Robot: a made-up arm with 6 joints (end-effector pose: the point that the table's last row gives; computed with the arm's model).
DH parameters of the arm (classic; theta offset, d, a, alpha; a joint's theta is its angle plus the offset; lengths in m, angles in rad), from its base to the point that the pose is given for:
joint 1: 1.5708 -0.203 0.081 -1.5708
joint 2: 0 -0.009 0.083 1.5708
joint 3: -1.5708 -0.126 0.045 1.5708
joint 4: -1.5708 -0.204 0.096 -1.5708
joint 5: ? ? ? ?
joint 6: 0.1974 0 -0.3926 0
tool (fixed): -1.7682 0.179 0 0
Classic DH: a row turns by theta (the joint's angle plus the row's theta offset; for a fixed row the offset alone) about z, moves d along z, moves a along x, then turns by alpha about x.
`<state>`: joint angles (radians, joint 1 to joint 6).
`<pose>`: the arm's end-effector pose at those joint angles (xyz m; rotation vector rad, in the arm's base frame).
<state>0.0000 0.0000 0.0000 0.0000 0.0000 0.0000</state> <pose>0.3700 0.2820 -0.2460 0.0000 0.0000 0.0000</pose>
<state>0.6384 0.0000 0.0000 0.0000 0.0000 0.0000</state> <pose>0.1291 0.4470 -0.2460 0.0000 0.0000 0.6384</pose>
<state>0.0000 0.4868 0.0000 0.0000 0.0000 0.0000</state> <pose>0.3700 0.2386 -0.3350 -0.4868 0.0000 0.0000</pose>
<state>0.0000 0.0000 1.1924 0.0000 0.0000 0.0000</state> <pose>0.0327 0.5431 -0.2460 0.0000 0.0000 1.1924</pose>
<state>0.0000 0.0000 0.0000 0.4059 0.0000 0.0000</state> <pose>0.3115 0.2820 -0.1280 0.0000 -0.4059 0.0000</pose>
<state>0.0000 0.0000 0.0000 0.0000 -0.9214 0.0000</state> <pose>0.3700 0.4586 -0.2483 -0.9214 0.0000 0.0000</pose>
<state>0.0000 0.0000 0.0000 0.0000 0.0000 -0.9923</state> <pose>0.0128 0.3920 -0.2460 0.0000 0.0000 -0.9923</pose>
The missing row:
joint 5: 1.5708 0.239 0.299 -1.5708
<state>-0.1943 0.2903 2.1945 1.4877 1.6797 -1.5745</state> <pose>0.0547 0.0169 -0.4613 0.7191 1.8248 1.2445</pose>
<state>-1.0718 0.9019 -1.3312 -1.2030 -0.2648 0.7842</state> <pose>-0.2451 -0.5888 -0.4935 0.3915 0.4802 -1.6481</pose>
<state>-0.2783 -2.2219 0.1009 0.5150 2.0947 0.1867</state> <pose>0.4977 -0.0721 0.0563 -1.6994 1.0289 -0.1364</pose>
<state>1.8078 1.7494 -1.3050 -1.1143 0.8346 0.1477</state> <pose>0.3388 0.1646 -0.0325 0.5725 -0.5512 0.6574</pose>
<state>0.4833 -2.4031 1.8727 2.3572 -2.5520 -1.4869</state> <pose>-0.1062 -0.3272 0.0565 -0.6145 -2.2719 1.9819</pose>
